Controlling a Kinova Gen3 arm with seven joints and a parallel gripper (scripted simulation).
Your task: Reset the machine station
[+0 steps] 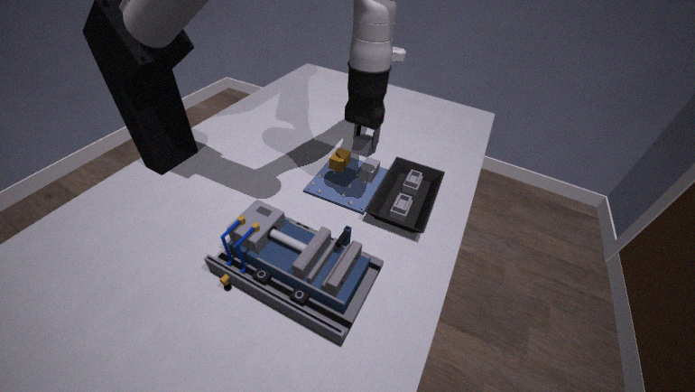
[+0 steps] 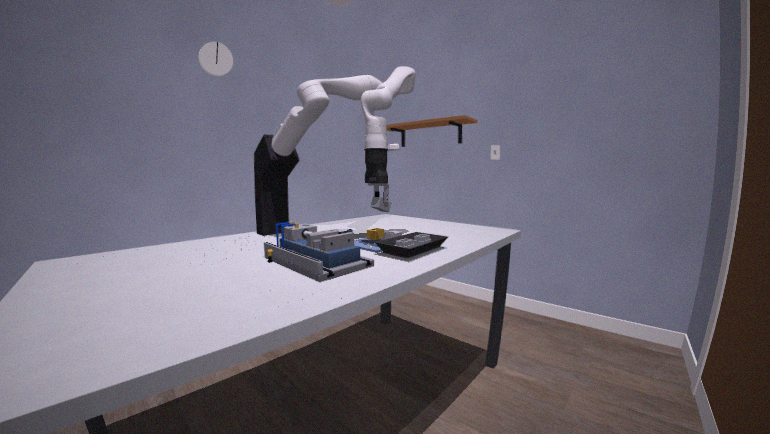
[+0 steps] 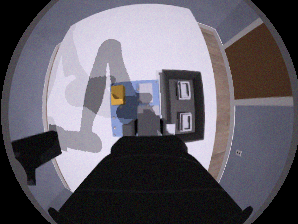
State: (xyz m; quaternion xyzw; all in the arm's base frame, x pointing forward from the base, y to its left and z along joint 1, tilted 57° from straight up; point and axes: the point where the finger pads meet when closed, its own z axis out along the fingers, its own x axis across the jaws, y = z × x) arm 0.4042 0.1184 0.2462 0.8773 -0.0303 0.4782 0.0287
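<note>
My hand is 30 mm above the gray aluminum blank. Round my hand: black outfeed tray: 170 mm below, 120 mm ahead, 20 mm to the left; infeed plate: 180 mm below, 40 mm to the left, 40 mm behind; yellow brass blank: 150 mm below, 90 mm to the left, 80 mm behind.
</note>
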